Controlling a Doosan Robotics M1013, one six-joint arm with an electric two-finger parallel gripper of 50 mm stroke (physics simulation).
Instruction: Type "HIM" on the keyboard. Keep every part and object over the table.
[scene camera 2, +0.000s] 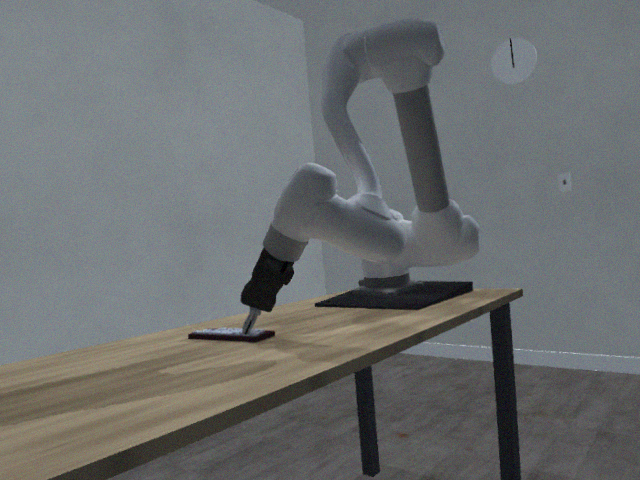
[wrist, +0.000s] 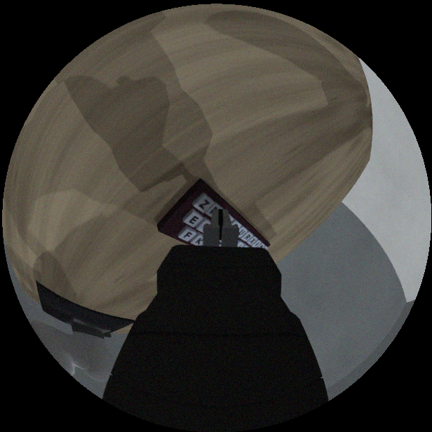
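Where they show: gripper, fingertip midpoint: (scene camera 2: 245, 331); arm's base, link origin: (scene camera 2: 387, 290).
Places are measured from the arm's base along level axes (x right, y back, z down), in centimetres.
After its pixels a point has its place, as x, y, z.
Observation:
The keyboard (scene camera 2: 219, 336) @(-10.5, -70.1, 1.4) (wrist: 172, 220) is a dark red slab with light lettered keys, lying flat on the table. My gripper (scene camera 2: 247, 332) @(-16.2, -66.5, 0.4) (wrist: 219, 218) is shut and empty, tilted, with its tips down at the keys near one end of the keyboard. In the wrist view the tips cover the key beside the Z key (wrist: 204, 204), whose letter is mostly hidden. Whether the tips press it I cannot tell. The E key (wrist: 193, 219) and the F key (wrist: 187, 235) show at the left. An H key cannot be made out; the fingers and gripper body hide part of the keyboard.
The wooden table (scene camera 2: 330, 330) @(-25.9, -49.0, 2.5) (wrist: 270, 165) carries the keyboard. The robot's black base plate (scene camera 2: 351, 299) @(2.0, -15.6, 1.1) (wrist: 55, 304) lies at the table's far end in the scene view. The table's long front edge runs along the lower side there. Arm shadows fall on the wood.

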